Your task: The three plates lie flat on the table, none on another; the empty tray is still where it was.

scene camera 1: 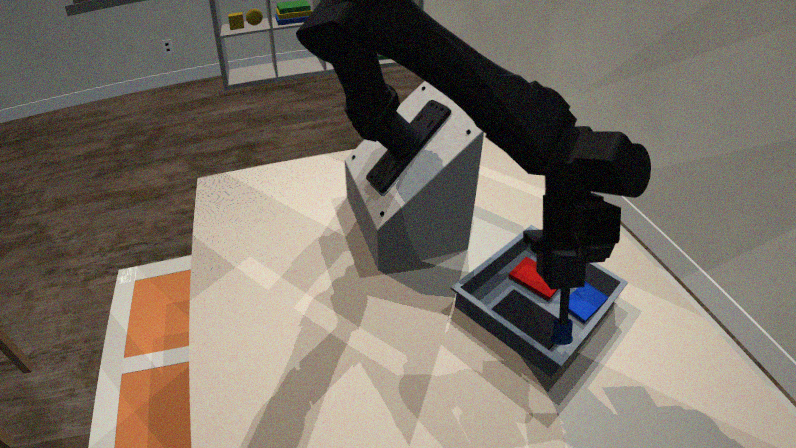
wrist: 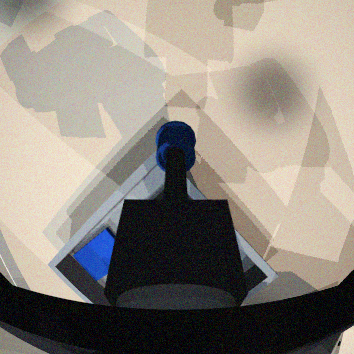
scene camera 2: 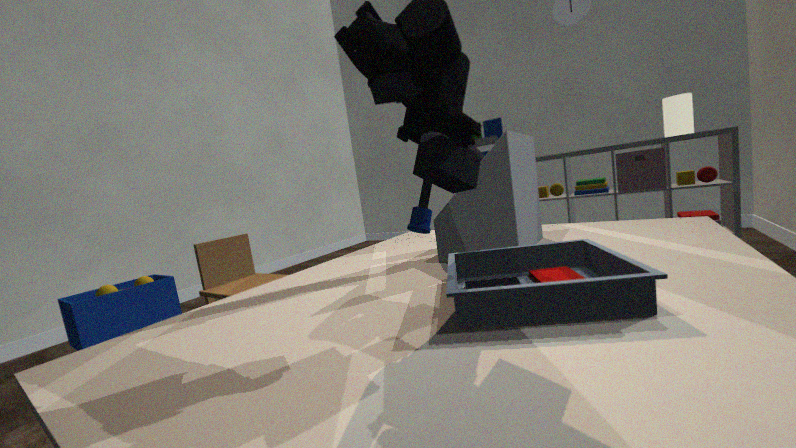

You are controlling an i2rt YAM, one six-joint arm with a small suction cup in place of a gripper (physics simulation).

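Pixels of known places: hand at its tool point: [scene camera 1: 561,339] [wrist: 175,138] [scene camera 2: 418,230]; arm's base at its link origin: [scene camera 1: 409,146] [scene camera 2: 486,174].
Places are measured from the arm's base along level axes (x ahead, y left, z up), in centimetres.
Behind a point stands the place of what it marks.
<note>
The dark grey tray [scene camera 1: 483,318] @(x 30.0, y -1.4, z -16.6 cm) [scene camera 2: 557,306] @(x 40.8, y 14.3, z -16.8 cm) [wrist: 82,237] @(x 39.6, y 17.3, z -14.8 cm) stands on the table. Three flat plates lie inside it, apart from each other: a red plate [scene camera 1: 529,271] @(x 24.3, y 13.6, z -17.6 cm) [scene camera 2: 557,274] @(x 25.4, y 14.3, z -17.6 cm), a black plate [scene camera 1: 522,312] @(x 31.7, y 5.9, z -17.5 cm) [scene camera 2: 492,282] @(x 29.4, y 4.6, z -17.5 cm) and a blue plate [scene camera 1: 587,302] @(x 36.0, y 18.4, z -17.5 cm) [wrist: 96,254] @(x 35.8, y 18.7, z -17.5 cm). The blue plate is hidden in scene camera 2; the arm partly covers it in the wrist view. My blue suction cup [scene camera 1: 562,332] [scene camera 2: 419,219] [wrist: 175,145] hangs in the air at about one corner of the tray, above rim height. It carries nothing and counts as open.
The arm's grey slanted base block [scene camera 1: 431,222] @(x 11.4, y -1.3, z -9.7 cm) [scene camera 2: 484,222] @(x 11.7, y 0.7, z -10.1 cm) stands on the table near the tray. Off the table are an orange and white mat [scene camera 1: 158,317], a blue bin [scene camera 2: 122,314] with yellow balls, a wooden chair [scene camera 2: 225,264] and a shelf unit [scene camera 1: 218,52] [scene camera 2: 736,183].
</note>
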